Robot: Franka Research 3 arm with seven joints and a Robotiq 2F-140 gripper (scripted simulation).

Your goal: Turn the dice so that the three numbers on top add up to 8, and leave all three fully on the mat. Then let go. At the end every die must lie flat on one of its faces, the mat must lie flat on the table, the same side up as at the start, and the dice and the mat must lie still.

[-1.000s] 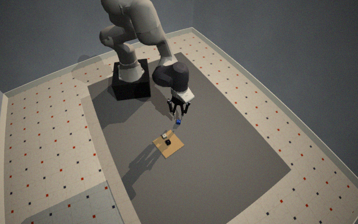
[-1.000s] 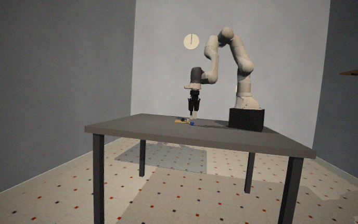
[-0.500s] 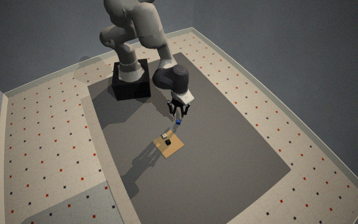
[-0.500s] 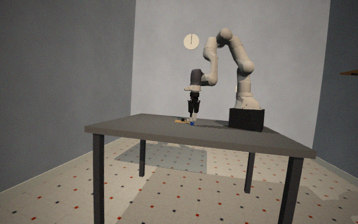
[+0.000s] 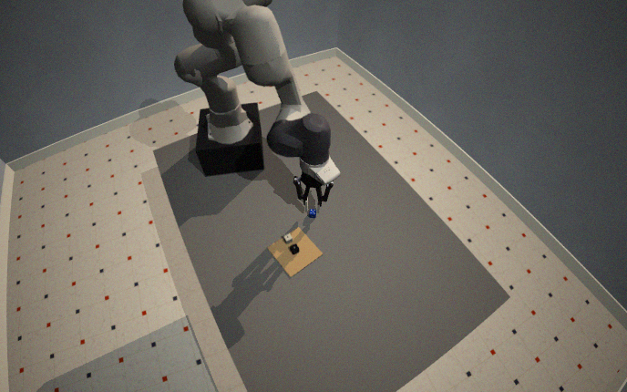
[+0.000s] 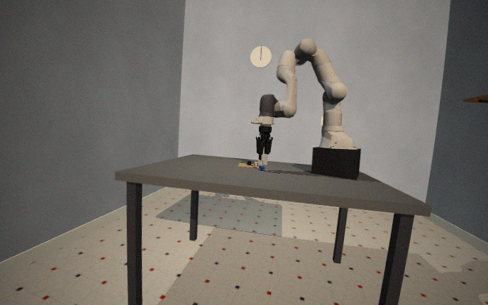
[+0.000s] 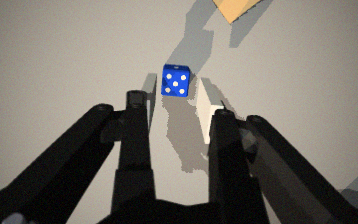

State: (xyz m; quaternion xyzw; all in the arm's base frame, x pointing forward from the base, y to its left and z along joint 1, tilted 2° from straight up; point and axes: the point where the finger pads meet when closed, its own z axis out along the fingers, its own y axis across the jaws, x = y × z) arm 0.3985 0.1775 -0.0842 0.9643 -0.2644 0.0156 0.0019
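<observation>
My gripper is now 5 cm above the blue die. Also, from my hand: black die: 12 cm to the right, 11 cm ahead, 5 cm below; white die: 13 cm to the right, 7 cm ahead, 5 cm below; tan mat: 12 cm to the right, 11 cm ahead, 6 cm below.
</observation>
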